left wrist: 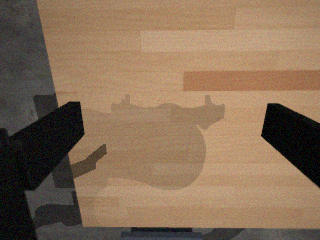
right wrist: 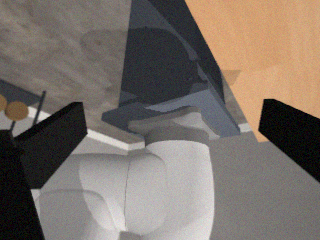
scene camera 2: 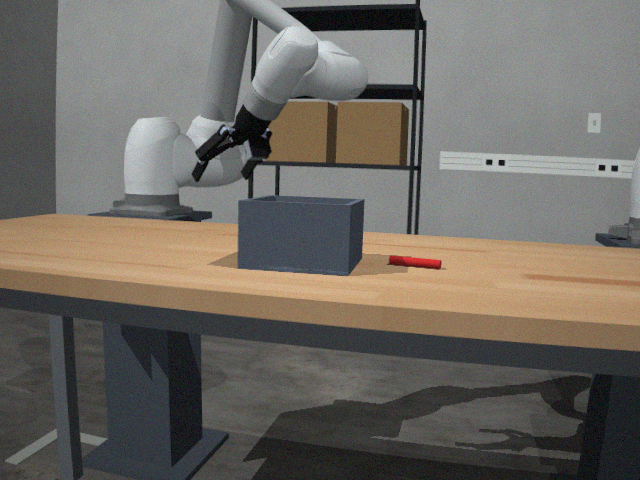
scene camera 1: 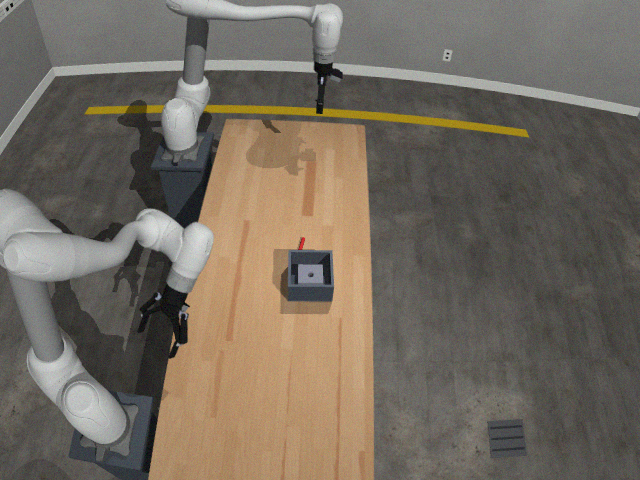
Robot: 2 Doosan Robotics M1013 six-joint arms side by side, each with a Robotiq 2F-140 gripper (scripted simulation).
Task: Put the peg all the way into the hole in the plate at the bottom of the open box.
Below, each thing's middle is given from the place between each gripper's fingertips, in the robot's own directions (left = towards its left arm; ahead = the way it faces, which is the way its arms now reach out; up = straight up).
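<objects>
My left gripper: 710 mm to the left of the grey box [scene camera 1: 297,292], 290 mm above it, 10 mm past it.
My right hand [scene camera 2: 220,176]: 50 cm short of the grey box, 9 cm above it, 35 cm to the right of it.
</objects>
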